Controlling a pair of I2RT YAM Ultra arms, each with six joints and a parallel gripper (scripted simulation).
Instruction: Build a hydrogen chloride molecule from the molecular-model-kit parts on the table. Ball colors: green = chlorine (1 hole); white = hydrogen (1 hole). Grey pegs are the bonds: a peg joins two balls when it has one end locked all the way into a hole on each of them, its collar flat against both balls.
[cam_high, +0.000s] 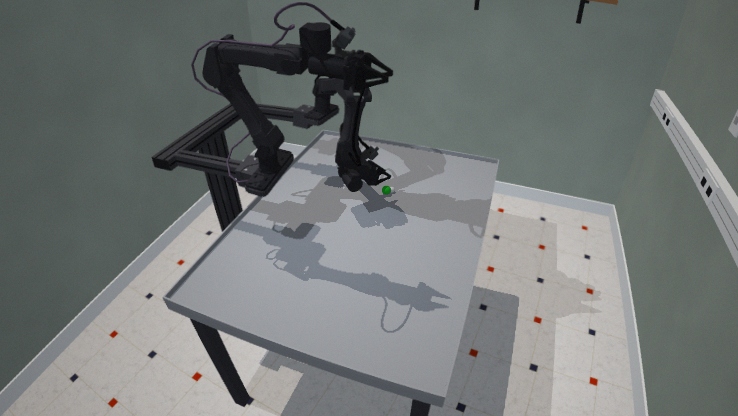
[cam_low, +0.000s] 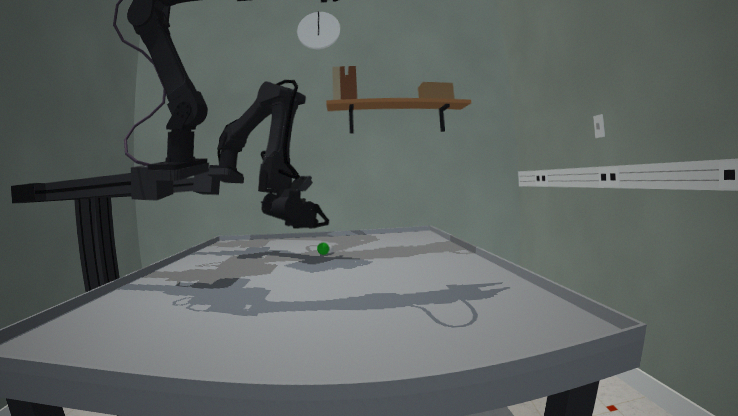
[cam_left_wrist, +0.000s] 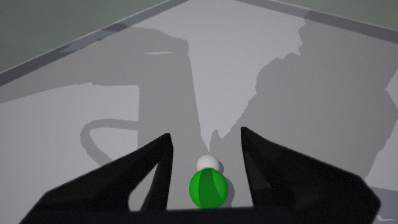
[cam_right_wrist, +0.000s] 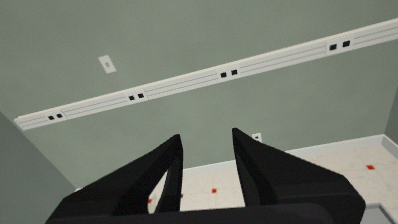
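Observation:
Right now the green ball is 8 cm below my left hand. Round my left hand: white ball 9 cm below, 2 cm to the left, 2 cm ahead; grey peg 8 cm below, 1 cm to the left, 1 cm ahead.

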